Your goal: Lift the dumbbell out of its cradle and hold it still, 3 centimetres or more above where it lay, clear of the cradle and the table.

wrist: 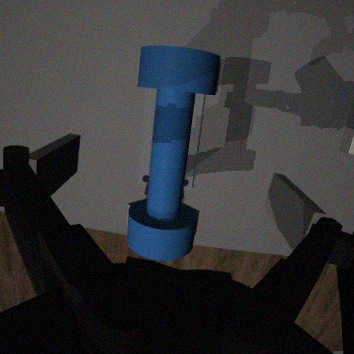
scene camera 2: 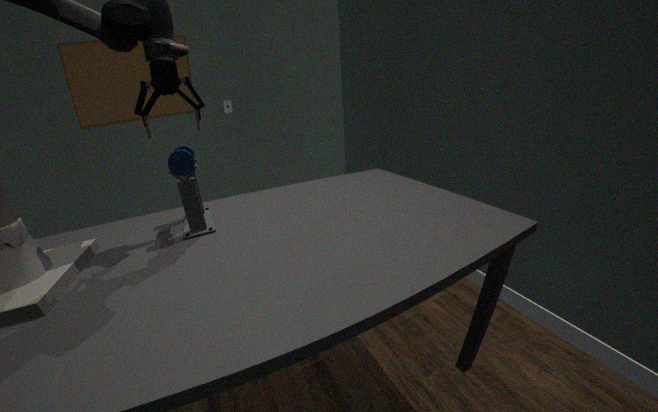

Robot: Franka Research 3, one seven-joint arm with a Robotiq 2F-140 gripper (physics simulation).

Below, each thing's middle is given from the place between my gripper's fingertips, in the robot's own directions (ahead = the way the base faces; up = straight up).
My gripper is now 8 cm above the blue dumbbell point(wrist: 160, 227) and 1 cm to the right of it. From my hand the other things lie so: grey cradle point(scene camera 2: 198, 221) 20 cm below, 1 cm to the left.
